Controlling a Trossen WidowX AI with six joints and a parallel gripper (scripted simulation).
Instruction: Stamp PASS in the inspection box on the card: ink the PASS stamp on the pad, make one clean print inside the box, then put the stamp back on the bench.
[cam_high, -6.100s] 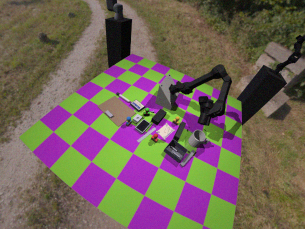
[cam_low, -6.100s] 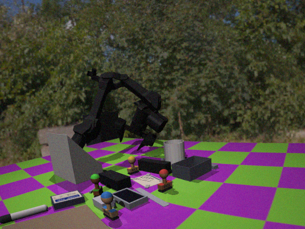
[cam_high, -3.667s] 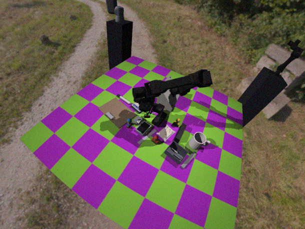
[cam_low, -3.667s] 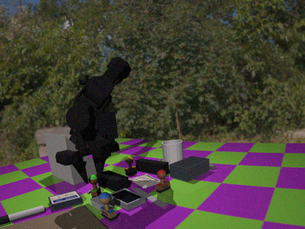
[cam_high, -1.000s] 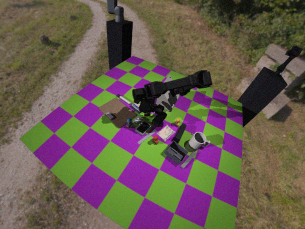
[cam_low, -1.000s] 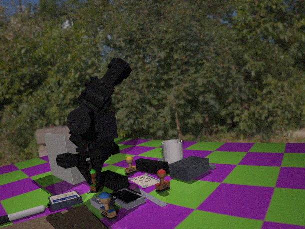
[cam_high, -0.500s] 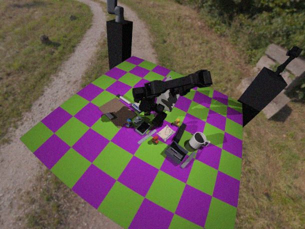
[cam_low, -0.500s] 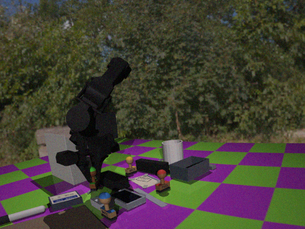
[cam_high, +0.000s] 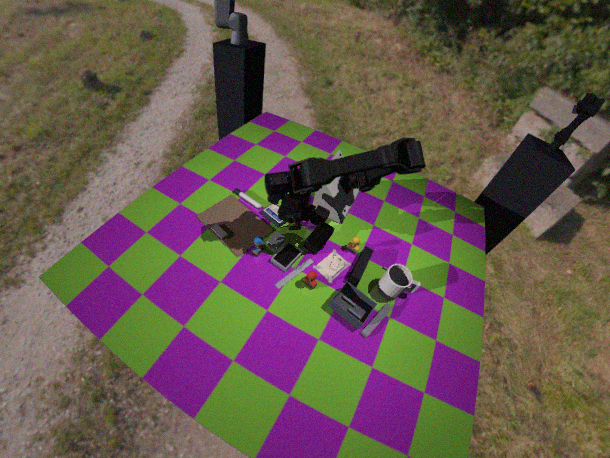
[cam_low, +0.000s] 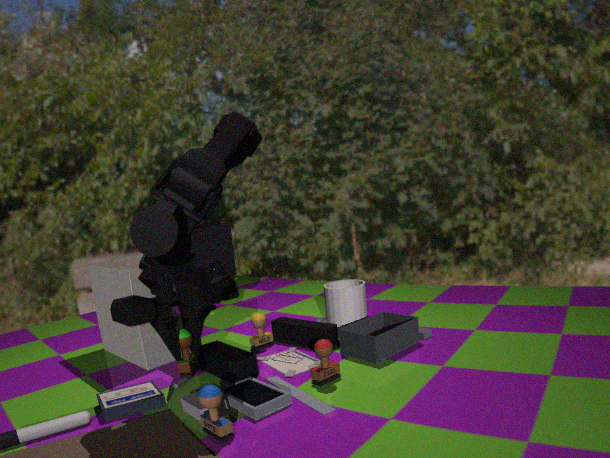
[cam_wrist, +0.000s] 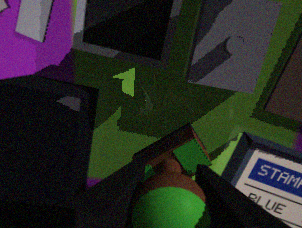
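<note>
The ink pad lies 10 cm ahead of my gripper tip, 3 cm to the left of it and 5 cm below it. From my gripper tip the other things lie so: green-knobbed stamp right at my gripper tip; then blue-knobbed stamp 12 cm ahead, 6 cm to the right, 4 cm below; then labelled stamp box 4 cm behind, 9 cm to the right, 4 cm below.
</note>
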